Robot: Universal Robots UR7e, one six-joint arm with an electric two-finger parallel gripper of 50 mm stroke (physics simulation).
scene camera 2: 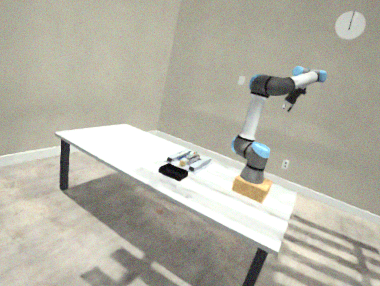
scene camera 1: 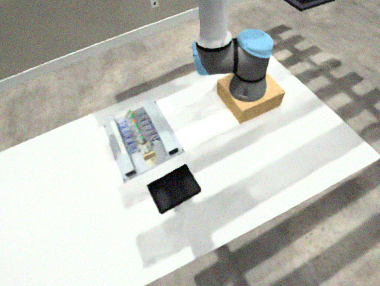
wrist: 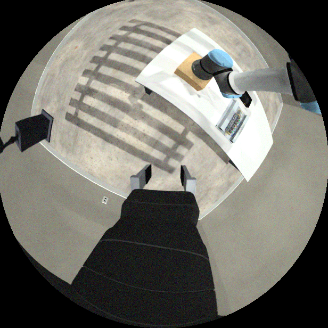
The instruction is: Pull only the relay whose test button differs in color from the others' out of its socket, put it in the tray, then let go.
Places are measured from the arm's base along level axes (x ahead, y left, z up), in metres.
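Pixels of known places: gripper, fingertip midpoint: (scene camera 2: 285, 110); arm's base at its link origin: (scene camera 2: 251, 178) (scene camera 1: 247, 88).
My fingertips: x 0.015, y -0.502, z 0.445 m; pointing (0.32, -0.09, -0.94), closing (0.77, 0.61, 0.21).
Observation:
Ahead of a thing's pixels: the offset from my fingertips to its middle. "pt": to the spot under its first point. Level surfaces: height alone.
The relay panel {dy +0.472, dx +0.472, dz -0.527 m} (scene camera 1: 162, 156) (scene camera 2: 200, 164) (wrist: 233, 121) lies on the table, with a row of small relays {dy +0.460, dx +0.473, dz -0.484 m} (scene camera 1: 137, 128) between blue and dark wires. Most visible test buttons look green; one button {dy +0.429, dx +0.468, dz -0.463 m} (scene camera 1: 134, 121), near the far end of the row, looks orange. The relay bodies are too small and blurred to tell apart well. The black tray {pt dy +0.745, dx +0.416, dz -0.529 m} (scene camera 1: 174, 188) (scene camera 2: 173, 172) (wrist: 246, 99) lies beside the panel, and no relay shows in it. My gripper (scene camera 2: 287, 107) (wrist: 165, 170) is open and empty, high above and well away from the panel, beyond the arm's base. It does not show in scene camera 1.
The arm's base stands on a wooden block (scene camera 1: 251, 102) (scene camera 2: 252, 189) (wrist: 191, 72) on the white table {dz -0.532 m} (scene camera 1: 60, 200) (scene camera 2: 115, 142) (wrist: 257, 145). Long wire ducts flank the relay row on both sides. A tan block {dy +0.564, dx +0.463, dz -0.503 m} (scene camera 1: 149, 156) sits at the row's near end. A dark box-shaped object (wrist: 34, 132) shows at the wrist view's left.

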